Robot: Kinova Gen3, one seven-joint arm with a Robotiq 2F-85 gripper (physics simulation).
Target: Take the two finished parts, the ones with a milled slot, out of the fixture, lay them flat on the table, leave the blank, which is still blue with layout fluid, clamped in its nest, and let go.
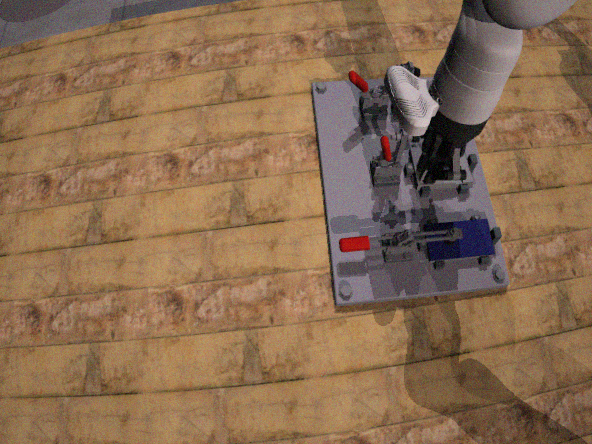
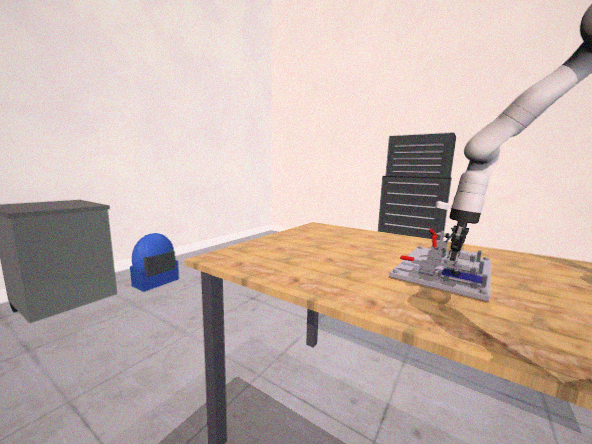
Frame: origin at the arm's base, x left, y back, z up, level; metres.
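Seen in the pictures: gripper, fingertip midpoint: (image 1: 424,175) (image 2: 452,261).
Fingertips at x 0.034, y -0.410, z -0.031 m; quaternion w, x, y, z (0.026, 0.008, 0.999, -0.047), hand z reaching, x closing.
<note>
A point is followed by its place in that frame.
A grey fixture plate (image 1: 344,191) {x 0.036, y -0.520, z -0.053 m} (image 2: 406,274) {x 0.178, y -0.507, z -0.053 m} lies on the wooden table and carries three nests, each with a red-handled toggle clamp. The blue blank (image 1: 473,239) {x 0.131, y -0.360, z -0.037 m} (image 2: 461,273) {x 0.116, y -0.380, z -0.037 m} sits in the near nest with its clamp arm (image 1: 430,236) across it and the red handle (image 1: 354,243) {x 0.126, y -0.521, z -0.017 m} lying flat. My gripper (image 1: 436,174) {x 0.034, y -0.410, z -0.031 m} (image 2: 454,252) {x 0.034, y -0.410, z -0.031 m} points straight down into the middle nest and is shut on the grey finished part (image 1: 449,185) {x 0.049, y -0.376, z -0.039 m} there. The middle clamp's handle (image 1: 386,148) {x 0.026, y -0.470, z 0.033 m} and the far clamp's handle (image 1: 358,81) {x -0.087, y -0.487, z 0.029 m} stand raised. The far nest's part is hidden behind my wrist.
The plate sits towards the table's right side, with bare wood (image 1: 166,215) to its left and in front. Off the table stand a dark drawer cabinet (image 2: 418,181), a grey box (image 2: 55,255) and a blue dome-shaped object (image 2: 153,262) on the floor.
</note>
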